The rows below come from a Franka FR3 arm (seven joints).
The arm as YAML. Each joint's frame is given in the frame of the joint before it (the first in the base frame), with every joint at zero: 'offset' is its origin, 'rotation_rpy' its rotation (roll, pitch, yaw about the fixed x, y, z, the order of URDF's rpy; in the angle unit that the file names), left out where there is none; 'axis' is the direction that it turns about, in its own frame. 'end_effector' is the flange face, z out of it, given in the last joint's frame.
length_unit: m
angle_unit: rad
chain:
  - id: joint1
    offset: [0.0, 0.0, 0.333]
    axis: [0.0, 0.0, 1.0]
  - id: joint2
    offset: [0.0, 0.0, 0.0]
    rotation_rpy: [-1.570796, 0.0, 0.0]
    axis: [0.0, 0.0, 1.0]
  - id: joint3
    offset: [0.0, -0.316, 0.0]
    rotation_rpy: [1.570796, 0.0, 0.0]
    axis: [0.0, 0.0, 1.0]
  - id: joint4
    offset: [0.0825, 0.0, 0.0]
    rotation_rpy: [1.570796, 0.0, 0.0]
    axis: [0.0, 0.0, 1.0]
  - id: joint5
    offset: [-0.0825, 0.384, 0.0]
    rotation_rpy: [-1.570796, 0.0, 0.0]
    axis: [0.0, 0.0, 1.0]
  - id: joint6
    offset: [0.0, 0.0, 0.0]
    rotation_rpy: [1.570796, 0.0, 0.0]
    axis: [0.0, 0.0, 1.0]
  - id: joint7
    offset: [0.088, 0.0, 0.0]
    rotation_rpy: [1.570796, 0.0, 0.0]
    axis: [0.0, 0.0, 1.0]
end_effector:
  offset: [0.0, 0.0, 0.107]
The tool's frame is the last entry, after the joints.
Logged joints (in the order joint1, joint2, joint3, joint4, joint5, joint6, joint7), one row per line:
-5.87 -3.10 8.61 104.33 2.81 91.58 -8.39
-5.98 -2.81 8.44 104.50 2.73 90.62 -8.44
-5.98 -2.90 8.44 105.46 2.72 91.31 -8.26
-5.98 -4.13 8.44 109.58 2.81 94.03 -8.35
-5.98 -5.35 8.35 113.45 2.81 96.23 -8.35
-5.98 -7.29 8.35 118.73 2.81 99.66 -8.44
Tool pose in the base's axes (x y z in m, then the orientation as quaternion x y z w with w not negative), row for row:
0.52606 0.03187 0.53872 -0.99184 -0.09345 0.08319 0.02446
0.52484 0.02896 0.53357 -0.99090 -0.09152 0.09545 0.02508
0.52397 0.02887 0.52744 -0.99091 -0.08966 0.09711 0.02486
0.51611 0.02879 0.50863 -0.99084 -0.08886 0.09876 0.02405
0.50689 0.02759 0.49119 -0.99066 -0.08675 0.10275 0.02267
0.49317 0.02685 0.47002 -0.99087 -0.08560 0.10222 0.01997
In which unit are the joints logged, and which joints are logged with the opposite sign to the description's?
The joints are logged in degrees. Opposite sign: joint4.
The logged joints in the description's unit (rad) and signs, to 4 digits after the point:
-0.1025 -0.0541 0.1503 -1.8209 0.0490 1.5984 -0.1464
-0.1044 -0.0490 0.1473 -1.8239 0.0476 1.5816 -0.1473
-0.1044 -0.0506 0.1473 -1.8406 0.0475 1.5937 -0.1442
-0.1044 -0.0721 0.1473 -1.9125 0.0490 1.6411 -0.1457
-0.1044 -0.0934 0.1457 -1.9801 0.0490 1.6795 -0.1457
-0.1044 -0.1272 0.1457 -2.0722 0.0490 1.7394 -0.1473

